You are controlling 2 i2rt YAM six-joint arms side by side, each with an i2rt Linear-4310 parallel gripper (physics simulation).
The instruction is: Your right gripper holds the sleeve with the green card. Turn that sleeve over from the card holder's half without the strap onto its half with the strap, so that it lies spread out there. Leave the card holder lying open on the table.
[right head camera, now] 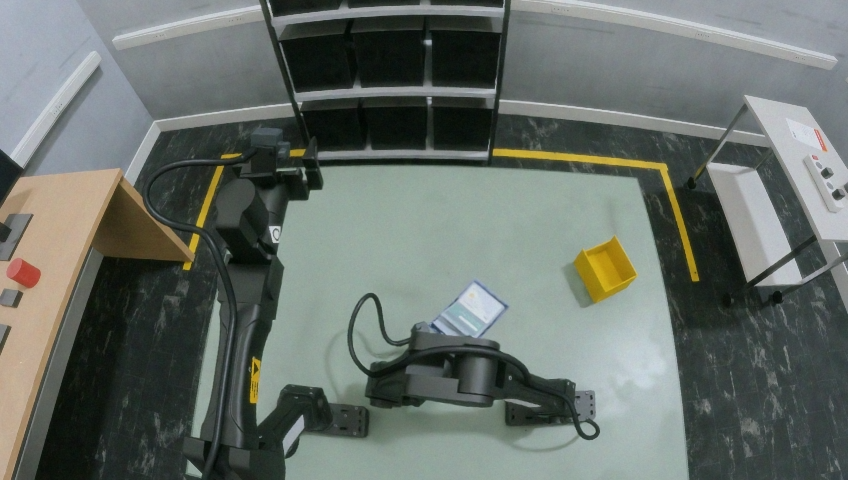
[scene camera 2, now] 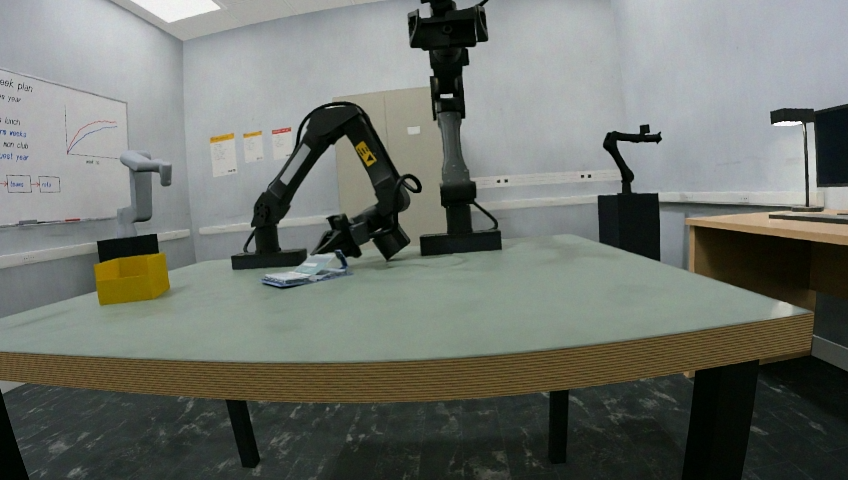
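The card holder (right head camera: 489,302) (scene camera 2: 284,278) lies open on the table, blue-edged, partly under my right arm in the right head camera. The sleeve with the green card (right head camera: 464,318) (scene camera 2: 315,263) is slanted over the holder, its right end raised in scene camera 2. A blue strap (scene camera 2: 340,258) stands up at the holder's right end. My right gripper (scene camera 2: 317,250) is low behind the sleeve and shut on it; its fingertips are partly hidden there, and the arm hides it in the right head camera. My left gripper (right head camera: 313,164) (scene camera 2: 448,29) is open and empty, raised high away from the holder.
A yellow open box (right head camera: 605,270) (scene camera 2: 132,279) stands on the table (right head camera: 416,226) (scene camera 2: 476,315), right of the holder in the right head camera and left of it in scene camera 2. A shelf rack (right head camera: 395,92) stands beyond the table's far edge.
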